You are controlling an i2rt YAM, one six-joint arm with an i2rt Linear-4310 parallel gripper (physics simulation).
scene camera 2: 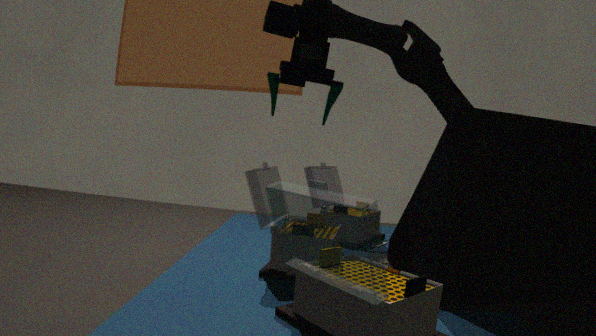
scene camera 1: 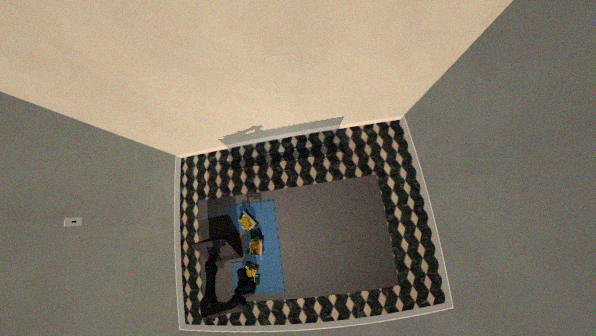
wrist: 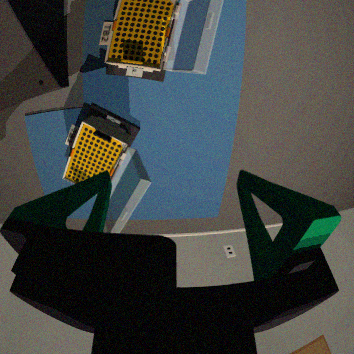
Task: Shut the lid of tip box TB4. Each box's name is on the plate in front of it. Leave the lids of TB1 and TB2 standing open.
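Seen in the pictures: gripper, fingertip midpoint: (scene camera 2: 297, 120) (scene camera 1: 253, 274) (wrist: 173, 177); arm's base, link origin: (scene camera 2: 515, 201) (scene camera 1: 214, 254).
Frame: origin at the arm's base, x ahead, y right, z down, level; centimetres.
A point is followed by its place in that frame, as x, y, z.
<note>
My gripper (scene camera 2: 298, 119) @[38.5, 9.9, -10.8] (wrist: 173, 177) @[38.5, 9.9, -10.8] is open and empty, high above the boxes. The middle box (scene camera 1: 255, 247) @[33.6, -4.5, 6.6] (scene camera 2: 295, 250) (wrist: 142, 35) @[33.8, -3.4, 6.6] carries the plate TB2 (wrist: 106, 33) @[26.8, -4.9, 12.2]; its clear lid (wrist: 191, 40) @[40.4, -2.5, 2.4] stands open. A box (scene camera 1: 251, 271) @[29.7, 15.0, 6.8] (scene camera 2: 365, 223) (wrist: 95, 155) @[27.6, 16.5, 6.6] lies lower left in the wrist view, with its lid (wrist: 129, 192) @[34.3, 19.7, 1.0] open beside the left finger; its plate (wrist: 71, 135) @[20.7, 14.9, 12.2] is too blurred to read. The third box (scene camera 1: 246, 220) (scene camera 2: 370, 310) @[25.4, -30.9, 7.5] is nearest in scene camera 2; its plate is not legible. Which of these two is TB4 or TB1, I cannot tell.
The boxes stand on a blue mat (scene camera 1: 270, 270) @[44.3, 15.9, 12.4] (scene camera 2: 190, 300) @[44.3, -23.5, 12.4] (wrist: 190, 130) @[44.5, 12.2, 12.4] on a grey-brown surface (scene camera 1: 340, 235) @[104.1, -11.4, 12.7]. The dark arm reaches in from a large black block (scene camera 2: 520, 200) @[5.6, -13.5, -1.4]. Clear upright lids (scene camera 2: 263, 195) @[40.8, -4.9, 2.0] (scene camera 2: 324, 180) @[33.3, 22.1, 0.9] rise above the boxes.
</note>
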